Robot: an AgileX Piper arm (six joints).
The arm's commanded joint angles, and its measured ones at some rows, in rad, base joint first. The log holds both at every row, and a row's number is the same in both.
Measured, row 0: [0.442 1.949 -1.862 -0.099 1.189 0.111]
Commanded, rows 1 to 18: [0.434 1.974 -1.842 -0.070 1.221 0.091]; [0.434 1.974 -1.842 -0.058 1.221 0.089]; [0.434 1.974 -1.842 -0.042 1.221 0.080]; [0.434 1.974 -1.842 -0.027 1.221 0.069]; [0.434 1.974 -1.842 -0.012 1.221 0.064]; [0.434 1.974 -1.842 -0.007 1.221 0.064]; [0.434 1.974 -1.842 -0.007 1.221 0.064]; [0.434 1.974 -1.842 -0.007 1.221 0.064]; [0.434 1.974 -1.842 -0.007 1.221 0.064]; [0.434 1.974 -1.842 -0.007 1.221 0.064]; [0.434 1.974 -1.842 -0.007 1.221 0.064]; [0.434 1.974 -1.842 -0.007 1.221 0.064]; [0.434 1.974 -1.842 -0.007 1.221 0.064]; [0.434 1.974 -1.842 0.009 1.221 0.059]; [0.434 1.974 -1.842 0.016 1.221 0.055]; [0.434 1.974 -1.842 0.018 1.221 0.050]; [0.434 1.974 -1.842 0.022 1.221 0.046]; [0.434 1.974 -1.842 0.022 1.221 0.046]
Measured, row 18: [0.438 1.949 -1.862 -0.020 1.185 0.068]
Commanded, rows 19 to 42: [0.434 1.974 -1.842 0.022 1.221 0.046]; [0.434 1.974 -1.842 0.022 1.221 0.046]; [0.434 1.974 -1.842 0.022 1.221 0.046]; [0.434 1.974 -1.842 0.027 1.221 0.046]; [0.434 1.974 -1.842 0.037 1.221 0.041]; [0.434 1.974 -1.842 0.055 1.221 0.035]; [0.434 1.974 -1.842 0.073 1.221 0.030]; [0.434 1.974 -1.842 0.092 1.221 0.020]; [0.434 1.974 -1.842 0.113 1.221 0.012]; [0.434 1.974 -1.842 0.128 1.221 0.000]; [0.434 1.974 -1.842 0.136 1.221 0.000]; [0.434 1.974 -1.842 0.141 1.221 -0.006]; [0.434 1.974 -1.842 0.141 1.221 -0.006]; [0.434 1.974 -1.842 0.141 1.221 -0.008]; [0.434 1.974 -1.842 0.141 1.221 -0.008]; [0.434 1.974 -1.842 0.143 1.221 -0.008]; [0.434 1.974 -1.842 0.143 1.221 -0.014]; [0.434 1.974 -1.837 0.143 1.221 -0.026]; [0.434 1.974 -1.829 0.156 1.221 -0.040]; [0.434 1.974 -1.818 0.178 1.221 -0.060]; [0.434 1.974 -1.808 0.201 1.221 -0.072]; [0.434 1.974 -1.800 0.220 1.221 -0.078]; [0.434 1.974 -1.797 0.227 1.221 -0.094]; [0.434 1.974 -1.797 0.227 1.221 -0.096]
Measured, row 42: [0.432 1.951 -1.827 0.196 1.166 -0.072]
